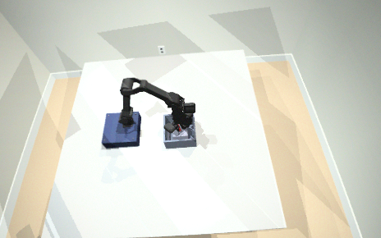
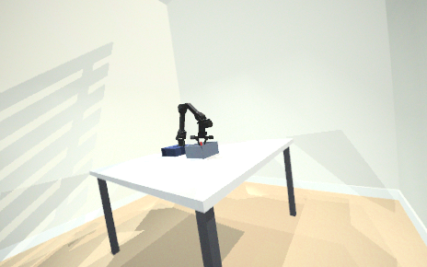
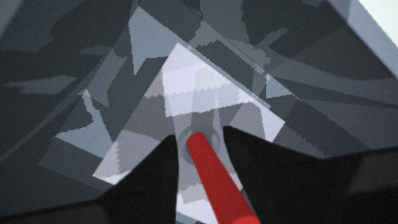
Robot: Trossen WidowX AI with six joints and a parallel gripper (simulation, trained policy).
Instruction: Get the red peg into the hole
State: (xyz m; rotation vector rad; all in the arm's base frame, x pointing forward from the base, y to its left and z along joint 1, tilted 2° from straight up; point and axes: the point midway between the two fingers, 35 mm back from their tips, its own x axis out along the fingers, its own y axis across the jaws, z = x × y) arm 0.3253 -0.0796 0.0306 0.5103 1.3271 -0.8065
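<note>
My gripper tip is now 10 mm to the right of the red peg and 10 mm below it. From my gripper tip the other things lie so: pale plate 10 mm to the left, 20 mm below; grey box 10 mm to the left, 40 mm below.
</note>
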